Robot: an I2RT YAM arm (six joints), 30 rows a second.
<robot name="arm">
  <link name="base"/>
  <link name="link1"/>
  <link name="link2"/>
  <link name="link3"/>
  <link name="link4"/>
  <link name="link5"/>
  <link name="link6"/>
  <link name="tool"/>
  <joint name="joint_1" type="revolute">
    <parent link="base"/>
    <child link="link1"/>
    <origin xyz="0 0 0.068"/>
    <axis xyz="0 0 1"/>
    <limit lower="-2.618" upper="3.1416"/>
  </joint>
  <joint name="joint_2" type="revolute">
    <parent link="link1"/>
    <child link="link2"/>
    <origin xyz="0.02 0.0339 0.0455" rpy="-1.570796 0 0"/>
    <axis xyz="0 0 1"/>
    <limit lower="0" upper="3.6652"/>
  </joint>
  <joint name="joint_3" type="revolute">
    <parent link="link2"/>
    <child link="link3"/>
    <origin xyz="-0.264 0 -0.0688" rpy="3.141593 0 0"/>
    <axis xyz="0 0 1"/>
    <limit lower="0" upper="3.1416"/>
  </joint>
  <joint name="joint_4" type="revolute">
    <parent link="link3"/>
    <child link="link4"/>
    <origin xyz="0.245 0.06 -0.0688"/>
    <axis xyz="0 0 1"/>
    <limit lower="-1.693" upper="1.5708"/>
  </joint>
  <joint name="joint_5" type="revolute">
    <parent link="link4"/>
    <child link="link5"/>
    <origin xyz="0.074 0.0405 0.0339" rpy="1.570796 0 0"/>
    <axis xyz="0 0 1"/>
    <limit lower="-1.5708" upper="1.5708"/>
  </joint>
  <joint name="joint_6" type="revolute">
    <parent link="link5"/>
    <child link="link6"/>
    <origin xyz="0.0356 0 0.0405" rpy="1.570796 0 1.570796"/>
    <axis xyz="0 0 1"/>
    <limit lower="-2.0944" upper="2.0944"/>
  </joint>
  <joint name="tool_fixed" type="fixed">
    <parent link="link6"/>
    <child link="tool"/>
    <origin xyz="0 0 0" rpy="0 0 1.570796"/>
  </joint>
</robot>
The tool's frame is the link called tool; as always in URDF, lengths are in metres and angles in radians.
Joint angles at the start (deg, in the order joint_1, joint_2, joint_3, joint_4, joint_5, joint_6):
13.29 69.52 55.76 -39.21 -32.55 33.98
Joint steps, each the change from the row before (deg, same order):
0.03 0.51 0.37 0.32 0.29 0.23
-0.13 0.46 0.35 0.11 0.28 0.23
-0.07 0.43 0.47 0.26 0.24 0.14
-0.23 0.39 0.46 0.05 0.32 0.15
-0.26 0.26 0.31 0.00 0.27 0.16
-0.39 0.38 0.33 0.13 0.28 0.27
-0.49 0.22 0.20 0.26 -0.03 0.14
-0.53 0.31 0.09 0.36 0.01 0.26
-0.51 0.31 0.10 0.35 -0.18 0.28
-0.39 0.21 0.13 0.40 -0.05 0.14
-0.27 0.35 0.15 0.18 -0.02 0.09
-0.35 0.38 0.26 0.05 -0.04 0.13
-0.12 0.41 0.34 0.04 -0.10 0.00
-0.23 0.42 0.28 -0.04 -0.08 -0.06
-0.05 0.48 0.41 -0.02 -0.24 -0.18
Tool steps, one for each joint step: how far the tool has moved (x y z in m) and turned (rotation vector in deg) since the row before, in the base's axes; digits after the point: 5 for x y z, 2 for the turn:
0.00245 0.00055 0.00032 -0.10 -0.08 -0.30
0.00220 -0.00021 0.00016 -0.13 0.09 -0.45
0.00241 0.00012 0.00110 -0.06 -0.25 -0.31
0.00223 -0.00069 0.00094 -0.16 -0.08 -0.53
0.00160 -0.00096 0.00059 -0.13 0.00 -0.53
0.00232 -0.00141 0.00035 -0.09 0.04 -0.74
0.00188 -0.00182 0.00050 0.13 -0.14 -0.57
0.00217 -0.00199 -0.00038 0.13 0.02 -0.71
0.00207 -0.00184 -0.00029 0.28 0.06 -0.59
0.00179 -0.00144 0.00031 0.16 -0.22 -0.45
0.00178 -0.00092 -0.00043 0.05 0.08 -0.32
0.00192 -0.00127 -0.00010 0.08 0.15 -0.41
0.00184 -0.00019 0.00021 0.07 0.04 -0.06
0.00180 -0.00074 -0.00028 0.01 0.15 -0.14
0.00196 0.00021 0.00023 0.09 0.01 0.22

